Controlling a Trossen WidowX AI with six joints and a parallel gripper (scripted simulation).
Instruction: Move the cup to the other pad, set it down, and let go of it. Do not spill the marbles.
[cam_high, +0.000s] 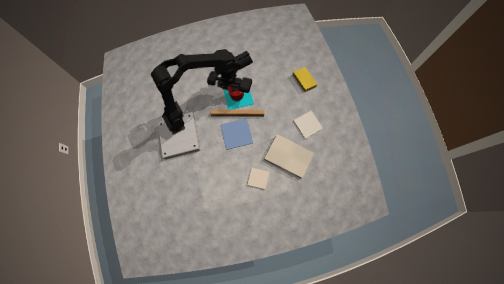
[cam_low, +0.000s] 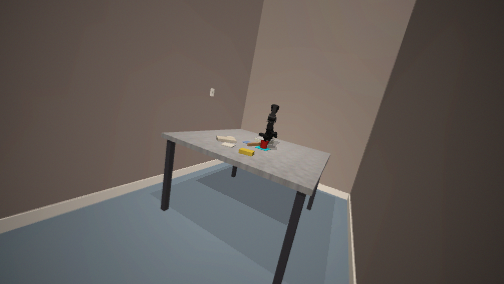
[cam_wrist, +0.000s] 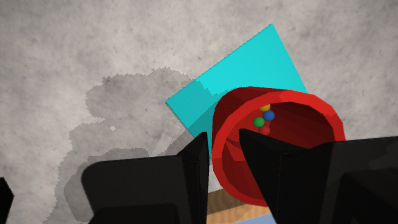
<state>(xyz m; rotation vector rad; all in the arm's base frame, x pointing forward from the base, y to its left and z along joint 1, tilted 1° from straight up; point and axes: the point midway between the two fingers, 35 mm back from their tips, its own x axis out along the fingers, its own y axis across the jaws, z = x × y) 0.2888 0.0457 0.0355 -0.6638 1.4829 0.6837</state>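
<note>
The red cup lies 20 mm ahead of my gripper tip, 20 mm to the right of it and 10 mm below it. Round my gripper tip: teal pad (20 mm ahead, 20 mm to the right, 50 mm below); then light blue pad (60 mm behind, 190 mm to the right, 50 mm below); then wooden bar (20 mm behind, 100 mm to the right, 40 mm below).
</note>
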